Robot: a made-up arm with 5 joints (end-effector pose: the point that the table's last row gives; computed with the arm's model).
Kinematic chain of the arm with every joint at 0, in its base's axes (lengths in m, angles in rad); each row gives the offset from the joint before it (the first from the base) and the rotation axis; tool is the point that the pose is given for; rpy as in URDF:
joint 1: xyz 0 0 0.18 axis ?
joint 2: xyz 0 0 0 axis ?
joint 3: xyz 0.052 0 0.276 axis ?
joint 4: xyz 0.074 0 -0.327 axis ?
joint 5: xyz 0.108 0 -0.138 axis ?
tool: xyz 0 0 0 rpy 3.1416 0 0
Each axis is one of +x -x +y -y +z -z.
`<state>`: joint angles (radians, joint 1 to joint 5).
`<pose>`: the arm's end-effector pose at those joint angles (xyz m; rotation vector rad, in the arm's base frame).
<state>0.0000 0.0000 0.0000 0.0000 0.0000</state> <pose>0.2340 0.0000 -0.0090 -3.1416 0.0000 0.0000</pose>
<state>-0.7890 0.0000 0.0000 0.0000 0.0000</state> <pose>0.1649 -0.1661 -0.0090 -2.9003 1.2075 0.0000</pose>
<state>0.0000 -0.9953 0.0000 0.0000 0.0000</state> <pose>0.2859 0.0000 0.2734 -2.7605 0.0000 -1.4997</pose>
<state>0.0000 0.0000 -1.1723 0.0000 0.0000</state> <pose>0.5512 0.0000 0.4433 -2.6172 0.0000 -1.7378</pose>
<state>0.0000 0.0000 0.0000 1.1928 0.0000</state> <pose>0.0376 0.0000 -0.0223 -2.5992 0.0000 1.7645</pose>
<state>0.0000 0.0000 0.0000 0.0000 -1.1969</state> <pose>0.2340 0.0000 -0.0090 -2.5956 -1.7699 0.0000</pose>
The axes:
joint 1: +z
joint 2: +y
joint 3: +y
joint 4: +y
joint 5: -z

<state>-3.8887 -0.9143 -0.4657 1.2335 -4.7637</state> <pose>-0.2019 0.1870 0.2795 -2.7217 -1.2730 0.0831</pose>
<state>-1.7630 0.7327 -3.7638 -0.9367 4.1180</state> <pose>-0.0021 -0.0109 0.6977 -0.8298 -0.1692 -0.7404</pose>
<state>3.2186 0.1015 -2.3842 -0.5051 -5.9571</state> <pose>-0.2248 -0.0173 0.8858 -0.0442 -0.3534 0.3989</pose>
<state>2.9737 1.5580 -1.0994 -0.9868 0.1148</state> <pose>-0.3560 0.0603 -0.2592 -0.3682 -2.5875 -0.0187</pose>
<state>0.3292 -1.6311 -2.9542 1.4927 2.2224</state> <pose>-0.6752 -0.2307 0.3264 -0.0290 0.0403 -0.5899</pose>
